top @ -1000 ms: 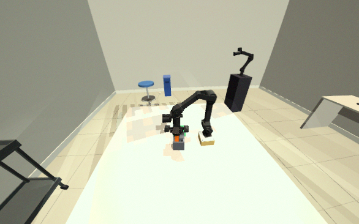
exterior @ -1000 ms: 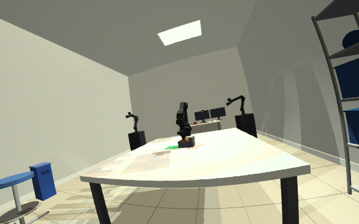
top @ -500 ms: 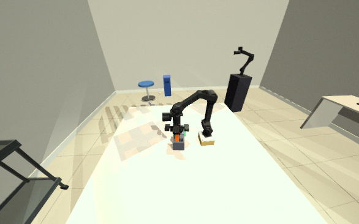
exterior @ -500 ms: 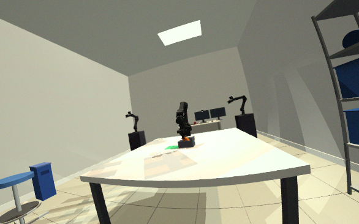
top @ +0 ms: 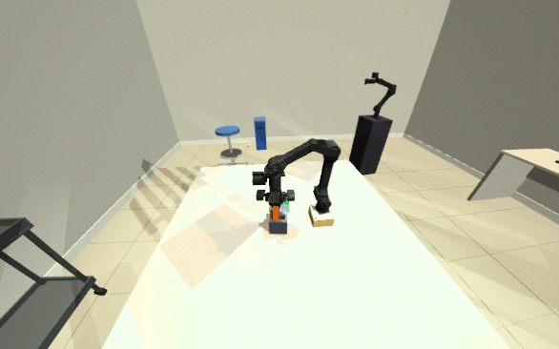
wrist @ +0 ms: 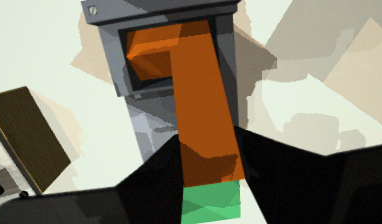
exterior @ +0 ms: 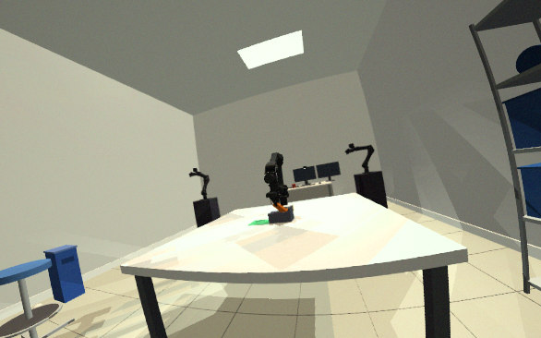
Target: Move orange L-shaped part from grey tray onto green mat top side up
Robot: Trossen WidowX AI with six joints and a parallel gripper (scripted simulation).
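My gripper tip is 14 cm to the left of the green mat, 12 cm above it and 5 cm past it. Round my gripper tip: orange L-shaped part 3 cm to the left, 3 cm below, 1 cm behind.
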